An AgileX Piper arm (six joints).
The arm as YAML. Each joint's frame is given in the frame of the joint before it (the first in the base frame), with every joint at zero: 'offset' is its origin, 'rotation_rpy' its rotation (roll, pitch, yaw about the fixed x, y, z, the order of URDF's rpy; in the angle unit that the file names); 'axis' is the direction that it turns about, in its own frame. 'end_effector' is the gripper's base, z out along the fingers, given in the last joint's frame.
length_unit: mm
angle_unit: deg
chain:
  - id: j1
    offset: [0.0, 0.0, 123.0]
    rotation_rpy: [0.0, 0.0, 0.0]
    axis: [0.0, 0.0, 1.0]
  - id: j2
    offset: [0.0, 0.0, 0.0]
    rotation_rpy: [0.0, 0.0, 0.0]
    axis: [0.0, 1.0, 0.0]
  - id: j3
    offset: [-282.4, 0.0, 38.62]
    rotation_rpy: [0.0, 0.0, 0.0]
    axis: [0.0, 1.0, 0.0]
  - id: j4
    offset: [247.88, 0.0, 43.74]
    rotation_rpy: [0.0, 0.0, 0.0]
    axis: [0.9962, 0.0, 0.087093]
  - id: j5
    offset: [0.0, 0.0, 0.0]
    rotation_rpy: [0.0, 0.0, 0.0]
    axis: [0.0, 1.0, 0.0]
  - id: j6
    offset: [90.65, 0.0, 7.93]
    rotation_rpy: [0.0, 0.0, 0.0]
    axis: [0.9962, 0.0, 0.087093]
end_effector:
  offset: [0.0, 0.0, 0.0]
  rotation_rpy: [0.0, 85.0, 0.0]
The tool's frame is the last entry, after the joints.
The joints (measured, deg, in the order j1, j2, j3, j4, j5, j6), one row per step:
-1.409 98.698 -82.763 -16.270 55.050 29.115
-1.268 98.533 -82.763 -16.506 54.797 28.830
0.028 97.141 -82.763 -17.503 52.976 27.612
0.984 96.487 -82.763 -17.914 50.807 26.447
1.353 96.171 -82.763 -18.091 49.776 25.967
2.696 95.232 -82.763 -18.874 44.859 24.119
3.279 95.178 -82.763 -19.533 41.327 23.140
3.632 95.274 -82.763 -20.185 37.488 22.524
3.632 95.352 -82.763 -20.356 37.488 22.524
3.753 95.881 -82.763 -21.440 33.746 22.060
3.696 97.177 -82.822 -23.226 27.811 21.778
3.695 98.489 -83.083 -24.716 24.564 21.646
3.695 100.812 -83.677 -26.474 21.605 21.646
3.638 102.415 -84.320 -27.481 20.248 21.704
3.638 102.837 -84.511 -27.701 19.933 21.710
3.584 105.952 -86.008 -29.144 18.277 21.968
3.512 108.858 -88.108 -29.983 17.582 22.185
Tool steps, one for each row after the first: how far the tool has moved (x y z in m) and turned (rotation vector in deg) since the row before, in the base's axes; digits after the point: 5 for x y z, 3 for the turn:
-0.00003 0.00068 0.00130 -0.345 -0.334 0.506
-0.00100 0.00761 0.01050 -1.461 -2.830 3.047
0.00125 0.00630 0.00592 -0.853 -2.449 2.648
0.00046 0.00250 0.00289 -0.354 -1.190 1.103
0.00341 0.00961 0.01053 -1.439 -5.226 4.444
0.00411 0.00470 0.00392 -0.963 -3.224 2.539
0.00470 0.00360 0.00348 -0.695 -3.430 2.157
0.00030 -0.00014 -0.00046 -0.174 0.067 0.022
0.00592 0.00198 0.00081 -1.043 -2.944 1.893
0.01058 0.00204 -0.00133 -1.364 -4.296 2.612
0.00794 0.00143 -0.00353 -1.224 -1.975 1.627
0.01133 0.00161 -0.00937 -1.410 -1.033 1.597
0.00735 0.00046 -0.00628 -0.781 -0.309 0.734
0.00190 0.00023 -0.00163 -0.172 -0.060 0.189
0.01332 0.00096 -0.01279 -0.994 0.059 0.931
0.01240 0.00037 -0.00973 -0.544 0.135 0.370

